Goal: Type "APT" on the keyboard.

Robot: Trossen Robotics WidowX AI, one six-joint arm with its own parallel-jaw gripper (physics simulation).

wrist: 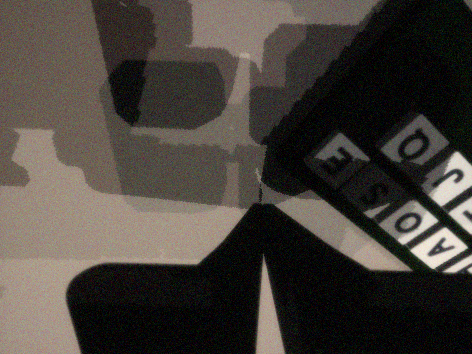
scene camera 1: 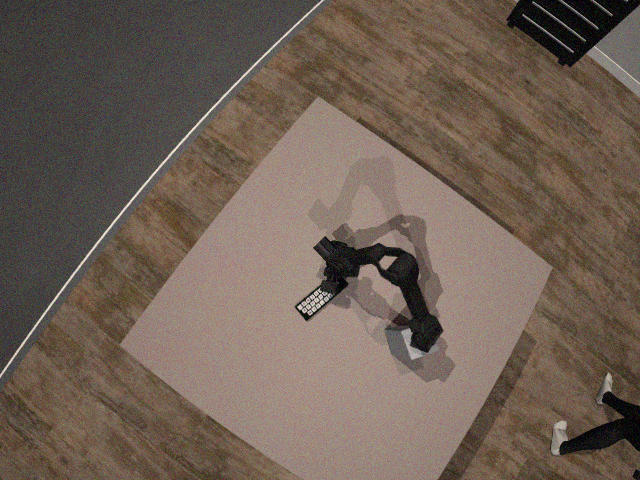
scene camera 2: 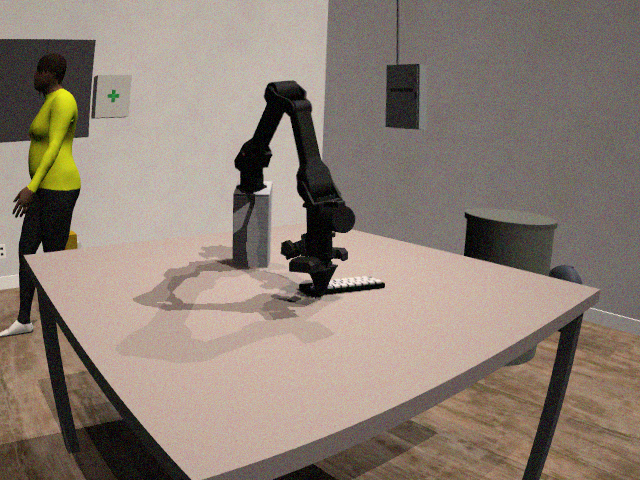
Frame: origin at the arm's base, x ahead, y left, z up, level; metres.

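Seen in the pictures: gripper, fingertip midpoint: (wrist: 261,213) (scene camera 2: 320,296); arm's base, origin of the base link: (scene camera 1: 421,340) (scene camera 2: 251,187).
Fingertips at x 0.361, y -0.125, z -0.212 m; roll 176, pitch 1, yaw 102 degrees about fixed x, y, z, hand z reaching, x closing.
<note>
Offsets run from my fingertips to a thing's middle. Level surfaces: height alone.
A small black keyboard @[dx -0.014, dy +0.105, dz +0.002 m] (scene camera 1: 312,304) (scene camera 2: 359,283) (wrist: 395,85) with white letter keys lies flat on the table. In the wrist view its E key @[dx -0.034, dy +0.017, dz +0.009 m] (wrist: 339,156), S key @[dx -0.025, dy +0.035, dz +0.009 m] (wrist: 375,191), O key @[dx -0.017, dy +0.052, dz +0.009 m] (wrist: 409,220) and A key @[dx -0.009, dy +0.070, dz +0.009 m] (wrist: 439,247) run down to the right, with the Q key @[dx -0.045, dy +0.038, dz +0.009 m] (wrist: 415,142) and J key @[dx -0.037, dy +0.056, dz +0.009 m] (wrist: 456,175) behind; a T is cut at the right edge and P does not show. My gripper (scene camera 1: 331,285) (scene camera 2: 319,293) (wrist: 261,213) is shut and empty. Its tips are low, beside the keyboard's E end in the wrist view; the exact height is unclear. Shadow covers the S key.
The pale table @[dz -0.006 m] (scene camera 1: 217,320) (scene camera 2: 310,392) carries the grey pedestal (scene camera 2: 252,232) under the arm base. A person in yellow (scene camera 2: 59,139) stands behind the table. A dark green bin (scene camera 2: 509,240) stands beyond the right side. A black rack (scene camera 1: 560,51) stands on the floor.
</note>
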